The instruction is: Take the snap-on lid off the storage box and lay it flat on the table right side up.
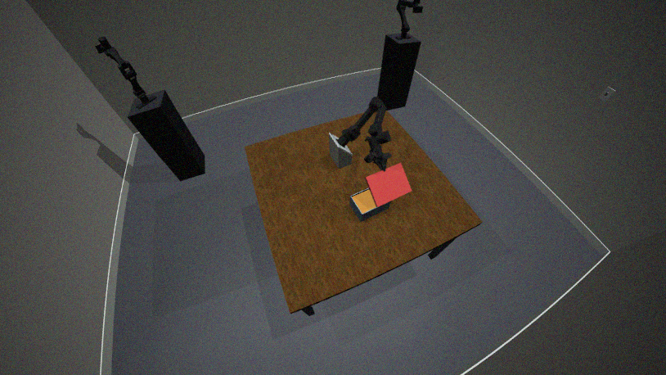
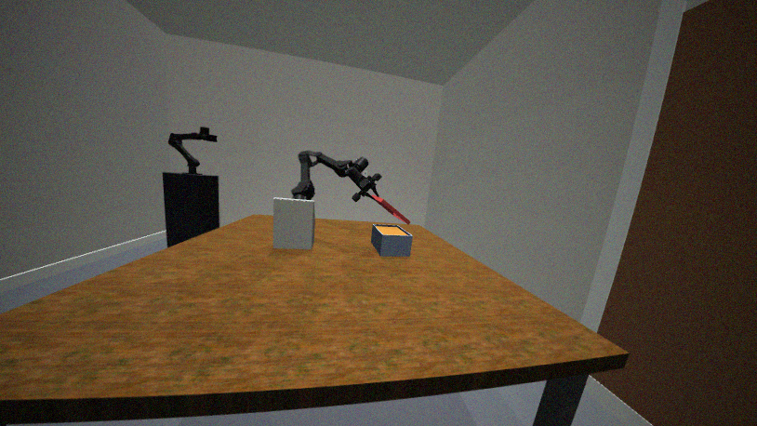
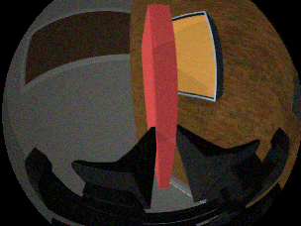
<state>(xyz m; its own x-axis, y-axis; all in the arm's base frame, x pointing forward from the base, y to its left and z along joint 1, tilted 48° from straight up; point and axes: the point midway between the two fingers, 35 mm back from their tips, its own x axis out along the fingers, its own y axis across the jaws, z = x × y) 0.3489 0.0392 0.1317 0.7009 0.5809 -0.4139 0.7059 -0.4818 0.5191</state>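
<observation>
The lid is 70 mm ahead of my gripper tip, 40 mm below it and 10 mm to the left of it. Round my gripper tip: storage box (180 mm below, 100 mm to the right, 70 mm ahead).
</observation>
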